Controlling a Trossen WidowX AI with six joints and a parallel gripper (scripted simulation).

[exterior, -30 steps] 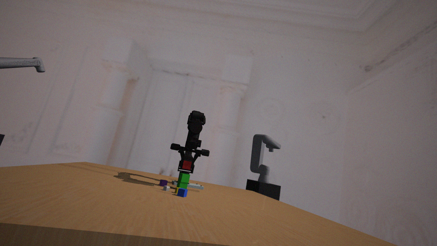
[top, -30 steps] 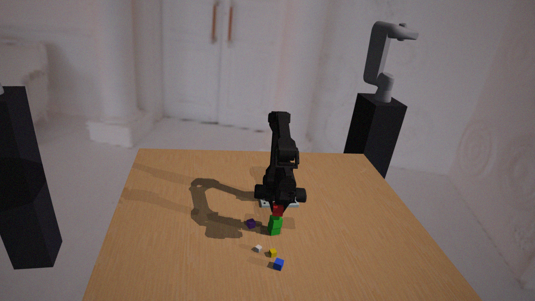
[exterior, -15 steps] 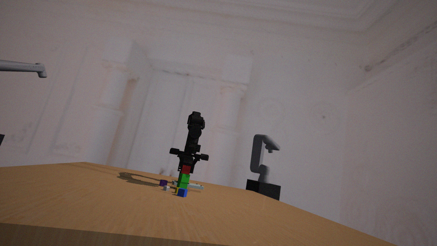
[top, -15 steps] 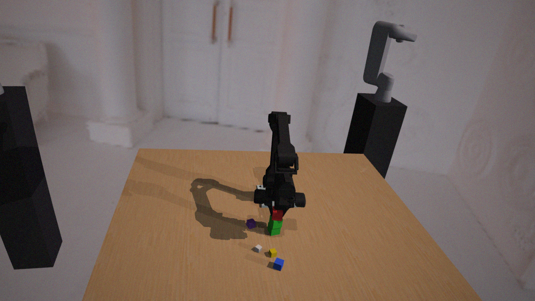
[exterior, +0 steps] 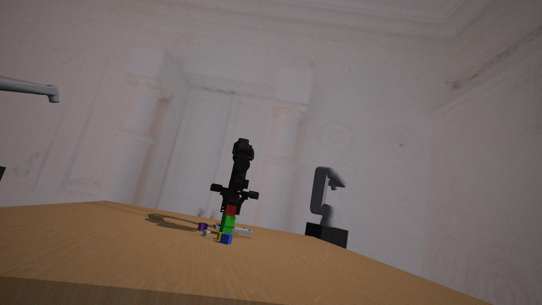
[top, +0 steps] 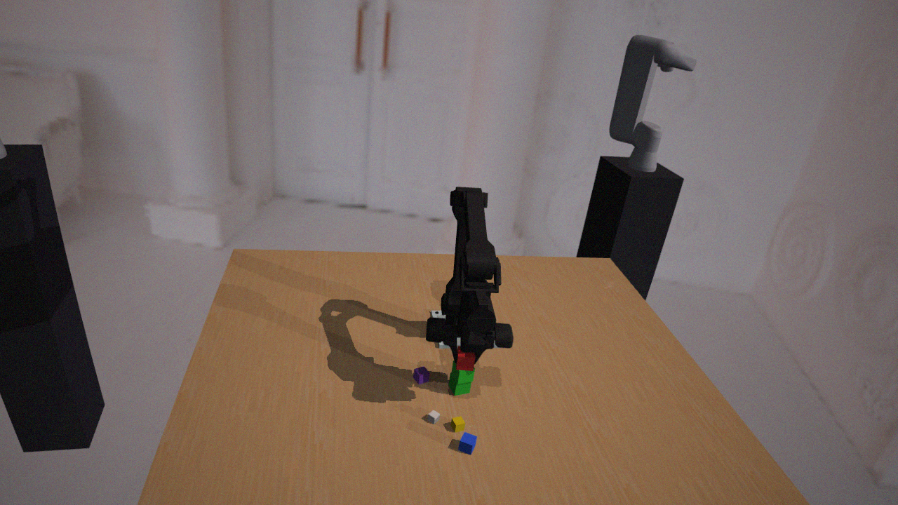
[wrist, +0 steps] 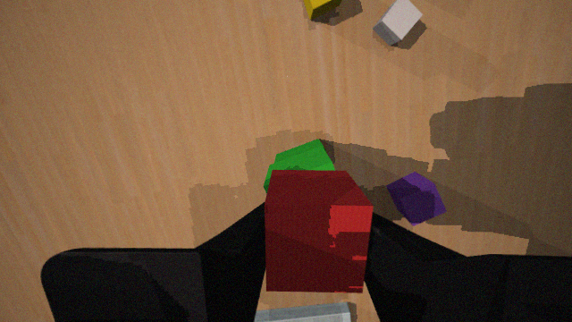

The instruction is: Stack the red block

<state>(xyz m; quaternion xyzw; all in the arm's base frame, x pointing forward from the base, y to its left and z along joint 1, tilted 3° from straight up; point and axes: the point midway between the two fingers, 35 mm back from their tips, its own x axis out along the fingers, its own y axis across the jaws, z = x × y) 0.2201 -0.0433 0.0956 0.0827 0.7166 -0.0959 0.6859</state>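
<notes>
Now: the red block 1 cm above my gripper tip. Also, from my gripper tip: green block 2 cm below; then purple block 5 cm behind, 8 cm to the right, 7 cm below; then white block 9 cm ahead, 9 cm to the right, 7 cm below.
</notes>
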